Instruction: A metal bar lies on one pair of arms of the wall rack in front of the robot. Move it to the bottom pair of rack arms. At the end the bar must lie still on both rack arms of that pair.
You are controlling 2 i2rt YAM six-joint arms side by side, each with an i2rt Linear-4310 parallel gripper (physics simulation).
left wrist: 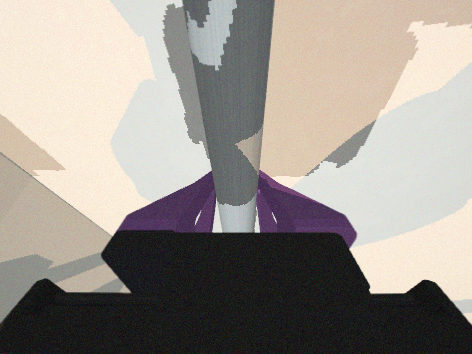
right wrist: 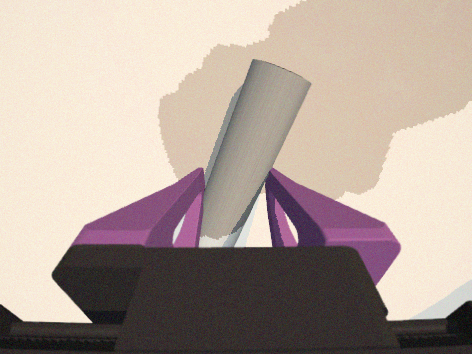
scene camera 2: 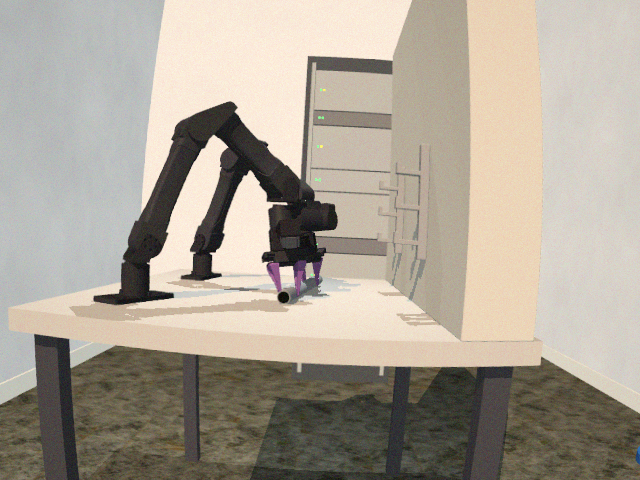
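The grey metal bar [scene camera 2: 308,287] [left wrist: 232,100] [right wrist: 255,125] lies low at the table top, off the rack, its open round end toward the camera in the scene view. My left gripper [scene camera 2: 316,281] [left wrist: 236,177] is shut on the bar toward its far end, partly hidden behind the right one in the scene view. My right gripper [scene camera 2: 288,292] [right wrist: 235,176] is shut on the bar near its near end; the bar runs slanted between its fingertips. The wall rack [scene camera 2: 423,196] has two uprights with three arms each; its bottom pair of arms [scene camera 2: 403,241] holds no bar.
The wall panel [scene camera 2: 434,103] [left wrist: 30,210] carrying the rack stands at the right of the table [scene camera 2: 336,346]. A tall cabinet [scene camera 2: 351,93] with small lights stands behind. Both arms reach in from the left, their wrists close together above the bar.
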